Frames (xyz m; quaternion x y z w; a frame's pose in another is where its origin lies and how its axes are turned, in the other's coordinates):
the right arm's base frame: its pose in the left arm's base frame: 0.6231 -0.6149 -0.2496 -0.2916 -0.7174 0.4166 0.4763
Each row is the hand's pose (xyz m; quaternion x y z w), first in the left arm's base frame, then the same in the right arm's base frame.
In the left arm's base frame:
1: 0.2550 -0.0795 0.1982 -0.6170 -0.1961 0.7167 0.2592
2: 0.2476 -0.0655 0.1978 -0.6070 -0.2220 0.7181 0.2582
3: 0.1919 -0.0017 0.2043 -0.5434 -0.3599 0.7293 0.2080
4: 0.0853 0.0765 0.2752 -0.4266 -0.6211 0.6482 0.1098
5: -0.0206 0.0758 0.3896 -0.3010 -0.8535 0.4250 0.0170
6: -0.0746 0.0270 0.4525 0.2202 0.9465 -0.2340 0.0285
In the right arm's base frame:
1: 0.7721 -0.1414 0.0804 0.2142 0.1406 0.6188 0.7426
2: 0.7862 -0.1345 0.0829 0.2088 0.1230 0.6051 0.7583
3: 0.8620 -0.1105 0.1128 0.1751 -0.0085 0.5456 0.8195
4: 0.9971 -0.1371 0.1724 0.0351 -0.2283 0.3879 0.8923
5: 1.0867 -0.2399 0.2479 -0.1891 -0.3928 0.1624 0.8852
6: 1.0950 -0.3197 0.3010 -0.3396 -0.4478 0.0053 0.8271

